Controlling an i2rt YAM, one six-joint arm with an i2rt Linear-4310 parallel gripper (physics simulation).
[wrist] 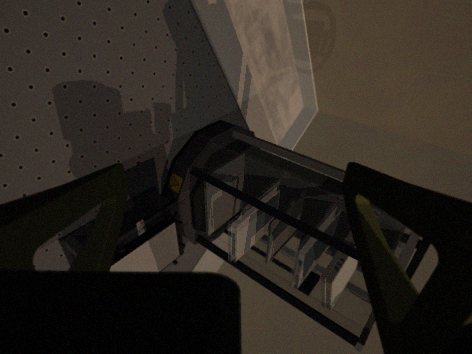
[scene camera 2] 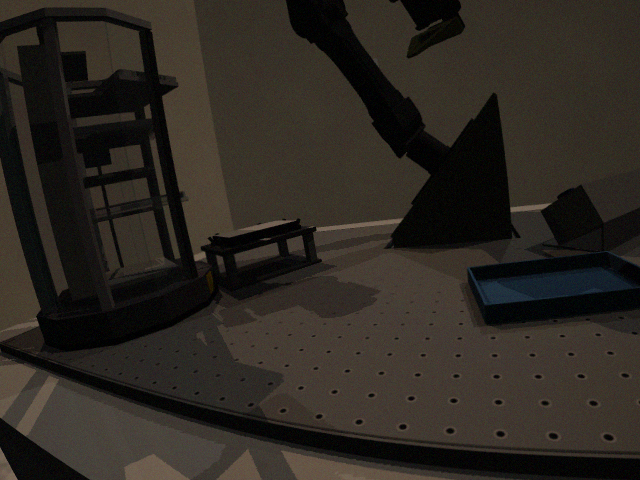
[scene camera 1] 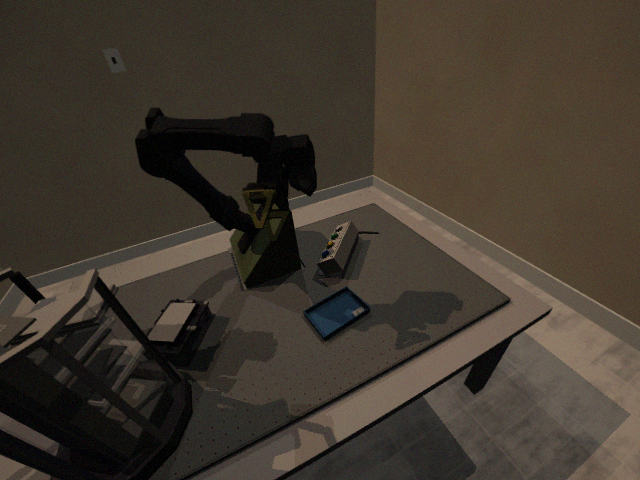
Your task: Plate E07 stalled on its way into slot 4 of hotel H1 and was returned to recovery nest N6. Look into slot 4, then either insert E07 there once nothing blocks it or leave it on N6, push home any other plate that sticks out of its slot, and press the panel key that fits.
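Places are measured from the arm's base along level axes (x ahead, y left, z up), in centimetres.
Pixels of known places: gripper, fingertip midpoint: [wrist: 235,175] [scene camera 2: 387,19] [scene camera 1: 267,235]; arm's base at its link origin: [scene camera 2: 445,164].
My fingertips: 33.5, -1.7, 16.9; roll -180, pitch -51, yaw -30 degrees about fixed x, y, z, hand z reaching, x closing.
Observation:
Ahead of a thing's pixels: the offset from my fingertips to its top centre, as dx, dy, dz. Level surfaces: height alone.
The open, empty gripper [scene camera 1: 264,219] [wrist: 236,170] is high beside the arm's base; part of a finger shows at the top of the scene camera 2 view. A pale-topped plate {-9.2, -28.2, -21.9} [scene camera 1: 174,321] [scene camera 2: 258,230] [wrist: 152,251], its label unreadable, lies on the dark nest {-9.2, -28.2, -21.7} [scene camera 1: 200,321] [scene camera 2: 229,268]. Hotel H1 {+9.0, -39.6, +10.0} [scene camera 1: 135,322] [scene camera 2: 166,155] [wrist: 280,210] holds several plates on edge in the wrist view; a pale plate {+5.0, -35.5, +2.4} [wrist: 341,281] near the right finger and another plate {+5.4, -37.2, -13.9} [wrist: 241,240] reach toward the open side. Slot numbers and slot 4's inside cannot be made out. The key panel {-17.6, +25.8, -20.9} [scene camera 1: 342,253] [scene camera 2: 573,218] has blue, yellow, green and dark keys.
A blue tray {+4.2, +12.9, -27.6} [scene camera 1: 347,325] [scene camera 2: 563,308] lies on the perforated board {dz -29.3} [scene camera 1: 423,258] [scene camera 2: 403,361] in front of the panel. The nest stands close beside the hotel's base. The hotel's posts and clear walls surround its slots. A cable runs behind the panel.

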